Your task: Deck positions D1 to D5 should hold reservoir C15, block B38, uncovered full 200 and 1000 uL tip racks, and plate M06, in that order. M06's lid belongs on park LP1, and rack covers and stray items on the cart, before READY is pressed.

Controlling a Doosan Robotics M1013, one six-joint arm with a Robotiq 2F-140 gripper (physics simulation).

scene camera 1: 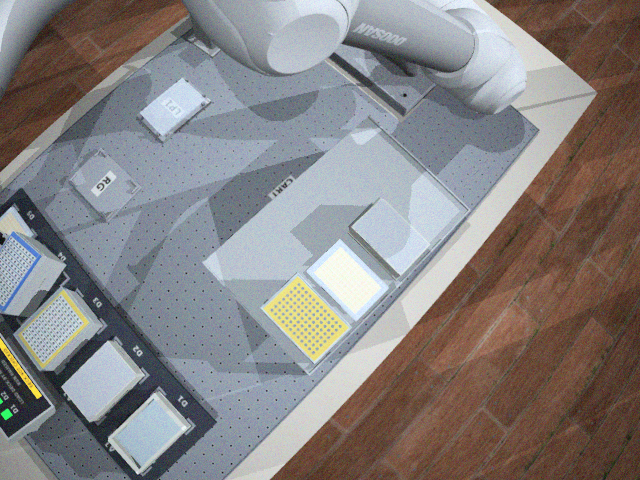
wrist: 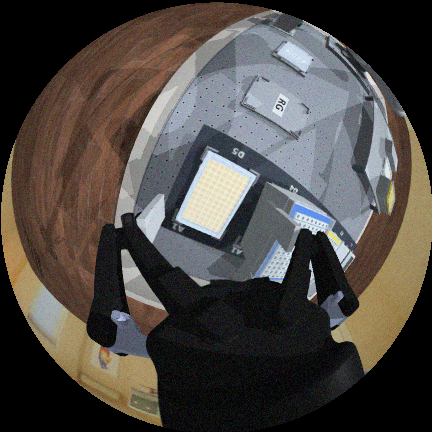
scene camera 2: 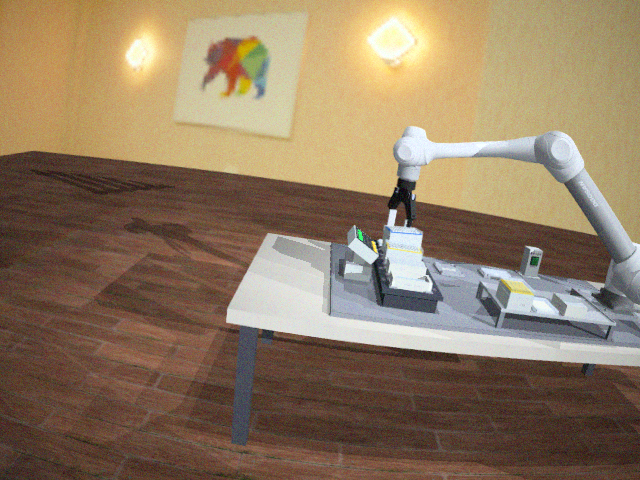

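Observation:
Through the wrist view I can see my gripper (wrist: 215, 207), together with an RG pad (wrist: 262, 94). Scene camera 1 gives me the RG pad again (scene camera 1: 123, 188), and it shows me a cart tray (scene camera 1: 295, 229) too. In scene camera 2, there is my gripper (scene camera 2: 397, 230).

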